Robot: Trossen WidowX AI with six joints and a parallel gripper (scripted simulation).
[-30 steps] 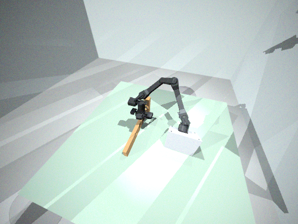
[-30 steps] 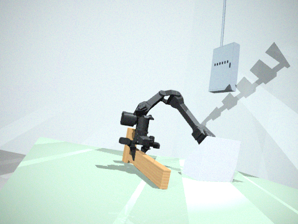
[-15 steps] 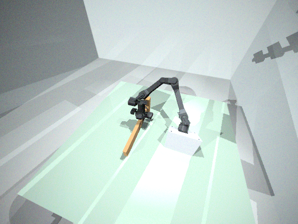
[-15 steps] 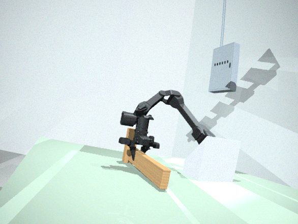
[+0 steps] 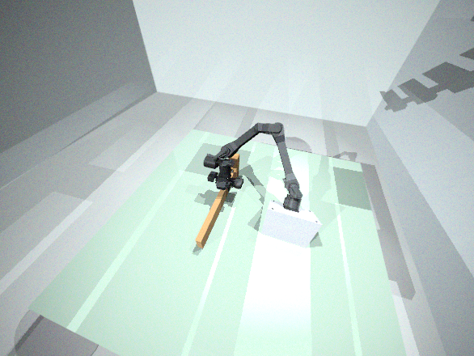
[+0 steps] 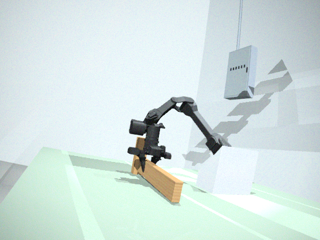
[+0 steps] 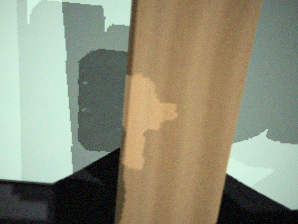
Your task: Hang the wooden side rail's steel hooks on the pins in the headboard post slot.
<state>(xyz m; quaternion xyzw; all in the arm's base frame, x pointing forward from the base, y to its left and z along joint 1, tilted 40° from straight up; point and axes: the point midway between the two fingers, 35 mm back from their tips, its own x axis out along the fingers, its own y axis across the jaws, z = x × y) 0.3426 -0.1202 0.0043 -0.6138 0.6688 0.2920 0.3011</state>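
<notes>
Now: the headboard post 130 mm to the right of my gripper tip, 40 mm above it and 10 mm behind it.
</notes>
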